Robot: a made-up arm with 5 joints.
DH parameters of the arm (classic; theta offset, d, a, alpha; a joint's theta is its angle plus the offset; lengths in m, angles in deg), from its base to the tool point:
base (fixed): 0 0 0.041 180
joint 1: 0 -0.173 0.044 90
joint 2: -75.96 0 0.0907 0
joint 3: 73.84 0 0.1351 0
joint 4: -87.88 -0.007 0 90
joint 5: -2.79 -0.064 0 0
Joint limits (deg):
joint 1: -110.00..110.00
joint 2: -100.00..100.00
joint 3: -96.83..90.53
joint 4: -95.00..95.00
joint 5: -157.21..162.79
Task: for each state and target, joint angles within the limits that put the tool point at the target. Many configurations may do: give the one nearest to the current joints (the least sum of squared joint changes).
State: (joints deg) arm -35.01 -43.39 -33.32 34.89 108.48
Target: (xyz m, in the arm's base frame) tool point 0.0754 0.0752 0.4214
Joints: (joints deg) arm -70.27 -43.72 -30.42 37.32 108.48
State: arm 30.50 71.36 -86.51 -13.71 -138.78
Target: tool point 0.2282 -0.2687 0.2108
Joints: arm 53.91 79.62 -85.65 -16.40 -138.78
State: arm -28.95 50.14 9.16 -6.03 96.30
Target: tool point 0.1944 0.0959 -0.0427
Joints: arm -34.23 90.66 -10.77 -8.49 96.30
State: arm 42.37 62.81 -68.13 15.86 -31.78
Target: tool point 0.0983 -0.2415 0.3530
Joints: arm 75.04 29.62 -82.44 49.42 -31.78
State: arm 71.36 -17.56 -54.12 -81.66 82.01
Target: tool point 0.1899 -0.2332 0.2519
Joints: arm 55.99 34.17 -16.87 -74.60 82.01
